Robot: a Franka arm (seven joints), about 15 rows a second.
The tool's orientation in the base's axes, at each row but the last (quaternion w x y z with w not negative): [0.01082 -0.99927 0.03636 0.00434]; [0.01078 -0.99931 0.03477 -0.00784]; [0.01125 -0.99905 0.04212 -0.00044]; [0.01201 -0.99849 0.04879 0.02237]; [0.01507 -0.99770 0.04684 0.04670]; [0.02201 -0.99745 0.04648 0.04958]
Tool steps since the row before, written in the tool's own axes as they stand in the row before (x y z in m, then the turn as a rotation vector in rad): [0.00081 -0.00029 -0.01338 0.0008 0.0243 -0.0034]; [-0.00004 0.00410 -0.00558 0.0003 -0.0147 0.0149]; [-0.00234 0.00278 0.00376 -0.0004 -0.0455 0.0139]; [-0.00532 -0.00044 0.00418 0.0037 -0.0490 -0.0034]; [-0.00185 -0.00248 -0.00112 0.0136 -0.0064 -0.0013]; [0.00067 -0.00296 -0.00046 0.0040 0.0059 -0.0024]
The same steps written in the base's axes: [0.00093 -0.00006 0.01337 -0.0009 -0.0244 0.0029]; [-0.00042 -0.00420 0.00549 0.0016 0.0150 -0.0146]; [-0.00256 -0.00249 -0.00382 0.0035 0.0457 -0.0129]; [-0.00543 0.00106 -0.00392 0.0086 0.0483 0.0043]; [-0.00150 0.00260 0.00135 0.0142 0.0051 0.0002]; [0.00099 0.00286 0.00051 0.0036 -0.0063 0.0018]
